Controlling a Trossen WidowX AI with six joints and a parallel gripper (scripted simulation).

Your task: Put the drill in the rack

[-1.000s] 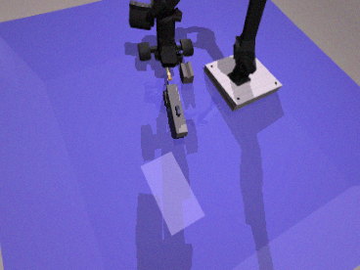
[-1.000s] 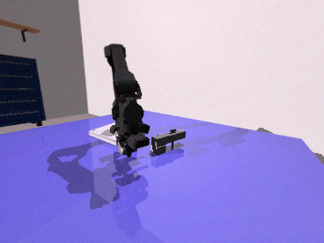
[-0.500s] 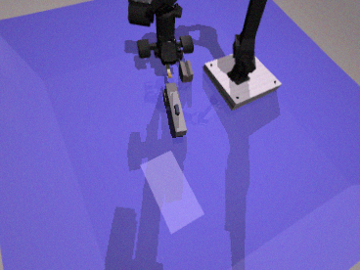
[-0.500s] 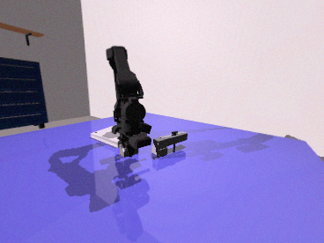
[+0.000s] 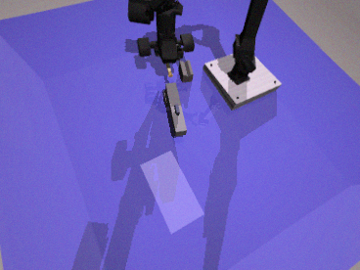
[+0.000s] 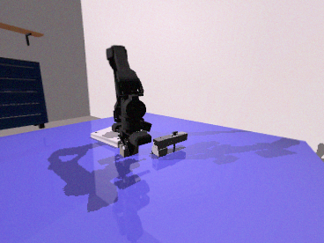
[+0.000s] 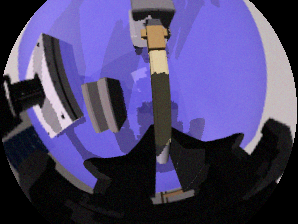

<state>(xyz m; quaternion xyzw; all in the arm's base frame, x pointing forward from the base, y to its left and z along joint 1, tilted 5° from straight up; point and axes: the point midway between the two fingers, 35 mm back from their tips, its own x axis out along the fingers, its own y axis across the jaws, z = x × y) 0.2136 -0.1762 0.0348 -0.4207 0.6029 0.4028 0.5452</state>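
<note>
My gripper tip is now 40 mm to the right of the tan drill, 30 mm below it and 10 mm short of it. Also, from my gripper tip: grey rack 60 mm to the left, 60 mm behind, 20 mm below; grey holder block 190 mm to the left, 70 mm ahead, 10 mm above; small dark key 210 mm to the left, 80 mm ahead, 20 mm above.
</note>
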